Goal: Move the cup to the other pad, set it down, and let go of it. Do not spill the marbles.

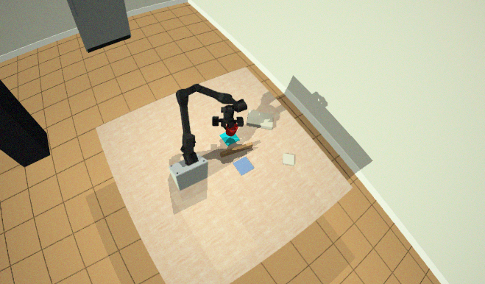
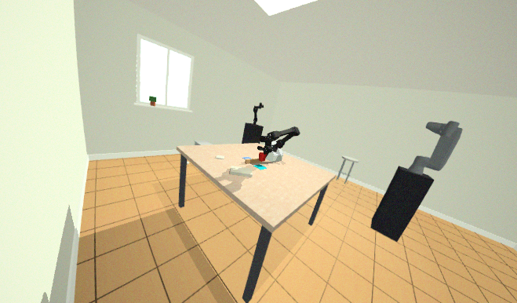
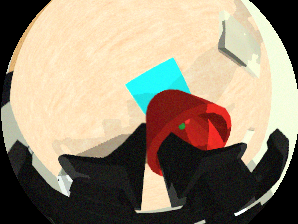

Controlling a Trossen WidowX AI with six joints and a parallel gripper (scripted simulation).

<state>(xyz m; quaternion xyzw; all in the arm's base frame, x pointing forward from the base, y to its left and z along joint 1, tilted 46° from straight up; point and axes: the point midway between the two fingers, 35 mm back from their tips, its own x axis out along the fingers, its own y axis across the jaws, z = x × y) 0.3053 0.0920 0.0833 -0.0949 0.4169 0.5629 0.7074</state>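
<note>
Now: the wooden bar 10 mm ahead of my gripper tip, 120 mm to the right of it and 90 mm below it. From my gripper tip the other things lie so: blue pad (230 mm to the right, 110 mm below); red cup (30 mm ahead, 20 mm to the right).
</note>
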